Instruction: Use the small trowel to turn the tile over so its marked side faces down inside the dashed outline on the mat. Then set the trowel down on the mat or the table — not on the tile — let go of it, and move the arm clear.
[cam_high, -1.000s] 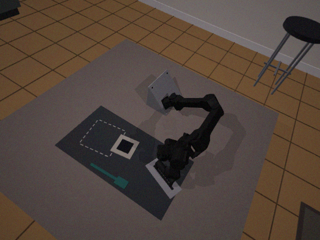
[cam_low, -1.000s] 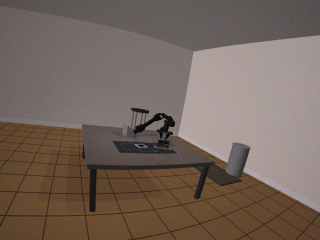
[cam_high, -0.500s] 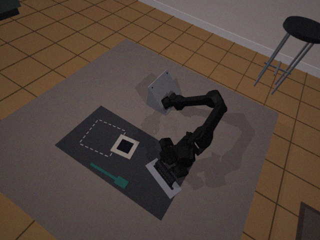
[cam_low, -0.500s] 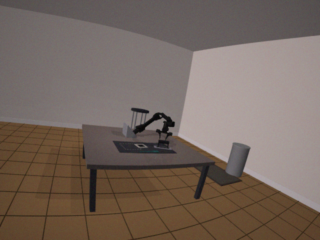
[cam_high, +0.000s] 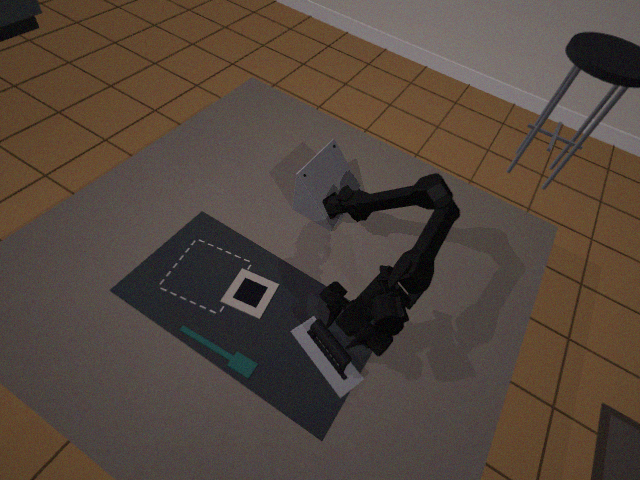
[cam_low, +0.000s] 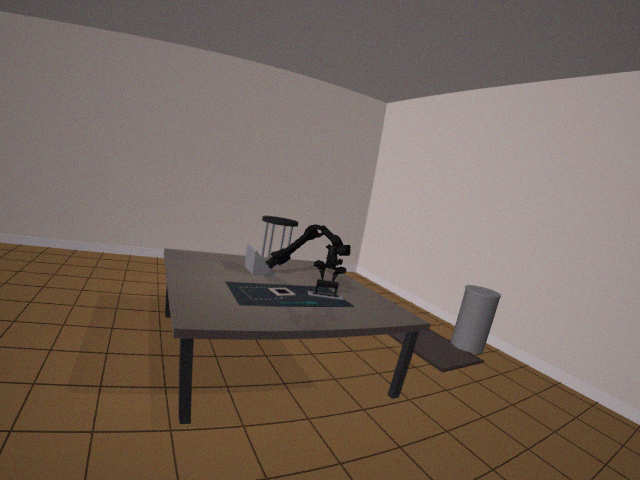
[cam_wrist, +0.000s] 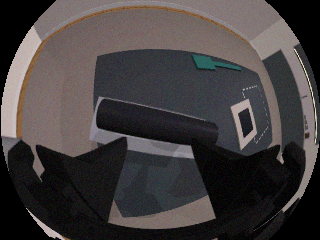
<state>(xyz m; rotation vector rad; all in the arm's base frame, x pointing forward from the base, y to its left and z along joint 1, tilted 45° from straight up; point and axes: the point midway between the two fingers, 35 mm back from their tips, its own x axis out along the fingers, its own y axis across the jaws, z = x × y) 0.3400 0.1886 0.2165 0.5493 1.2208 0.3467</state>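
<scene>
The dark mat is 50 mm ahead of my gripper tip, 230 mm to the right of it and 100 mm below it. Round my gripper tip: tile: 20 mm ahead, 260 mm to the right, 80 mm below; then teal trowel: 180 mm ahead, 190 mm to the right, 80 mm below.
</scene>
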